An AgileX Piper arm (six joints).
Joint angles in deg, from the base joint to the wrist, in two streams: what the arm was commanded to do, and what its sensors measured. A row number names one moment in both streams.
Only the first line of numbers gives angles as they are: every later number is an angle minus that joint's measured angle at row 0.
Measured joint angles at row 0:
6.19, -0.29, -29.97, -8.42, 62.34, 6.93
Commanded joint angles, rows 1 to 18:
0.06, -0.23, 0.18, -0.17, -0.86, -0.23
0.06, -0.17, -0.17, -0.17, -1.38, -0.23
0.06, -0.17, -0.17, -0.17, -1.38, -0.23
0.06, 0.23, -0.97, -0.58, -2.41, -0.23
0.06, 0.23, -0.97, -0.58, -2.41, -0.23
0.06, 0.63, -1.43, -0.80, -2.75, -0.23
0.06, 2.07, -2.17, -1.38, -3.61, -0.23
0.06, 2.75, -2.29, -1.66, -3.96, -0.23
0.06, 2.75, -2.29, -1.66, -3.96, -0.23
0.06, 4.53, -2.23, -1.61, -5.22, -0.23
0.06, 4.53, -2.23, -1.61, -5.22, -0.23
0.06, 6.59, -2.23, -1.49, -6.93, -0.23
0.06, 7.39, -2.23, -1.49, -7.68, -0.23
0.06, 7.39, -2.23, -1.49, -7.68, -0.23
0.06, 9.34, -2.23, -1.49, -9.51, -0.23
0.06, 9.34, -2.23, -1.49, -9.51, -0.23
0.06, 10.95, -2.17, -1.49, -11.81, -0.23
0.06, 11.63, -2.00, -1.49, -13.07, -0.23
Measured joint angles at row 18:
0.00, 9.97, -2.00, -0.92, -9.17, 0.00
